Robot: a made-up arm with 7 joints.
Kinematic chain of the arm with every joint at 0, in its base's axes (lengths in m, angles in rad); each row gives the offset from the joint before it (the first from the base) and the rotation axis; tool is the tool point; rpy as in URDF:
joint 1: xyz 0 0 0.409 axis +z
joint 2: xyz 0 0 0 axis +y
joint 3: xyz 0 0 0.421 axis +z
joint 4: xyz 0.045 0 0 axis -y
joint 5: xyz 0.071 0 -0.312 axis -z
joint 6: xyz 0 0 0 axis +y
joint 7: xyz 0.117 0 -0.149 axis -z
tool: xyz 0 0 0 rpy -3.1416 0 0
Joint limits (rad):
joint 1: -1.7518..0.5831
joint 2: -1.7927..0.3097
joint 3: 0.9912..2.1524
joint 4: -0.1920..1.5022
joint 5: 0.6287..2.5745
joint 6: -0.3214..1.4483
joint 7: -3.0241..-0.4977
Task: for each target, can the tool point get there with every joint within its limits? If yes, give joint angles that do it. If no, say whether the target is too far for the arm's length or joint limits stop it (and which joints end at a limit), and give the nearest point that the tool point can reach.
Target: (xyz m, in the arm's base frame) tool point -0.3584 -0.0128 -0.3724
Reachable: no: joint limits stop it (at a limit: joint 1, joint 2, joint 3, joint 4, joint 6) | nearest point -0.4954 0.0812 -0.0676 | short by 0.347 m
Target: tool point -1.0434 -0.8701 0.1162
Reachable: no: too far | nearest point -0.7388 -0.0484 0.2695 | short by 0.890 m
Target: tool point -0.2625 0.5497 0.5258
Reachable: yes | joints -0.0972 -1.3305 1.6513 1.3221 2.0302 0.1725 -0.8226
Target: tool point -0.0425 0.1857 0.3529
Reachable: yes | joints 0.3116 -0.2769 1.2139 0.0426 2.1328 1.0891 -2.1269
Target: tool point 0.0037 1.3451 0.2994
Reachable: no: too far | nearest point 0.0021 0.7637 0.3468 | short by 0.583 m
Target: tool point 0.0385 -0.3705 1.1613
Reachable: no: joint limits stop it (at a limit: joint 1, joint 3, joint 4, joint 6) | nearest point 0.2659 -0.3377 1.0074 | short by 0.277 m
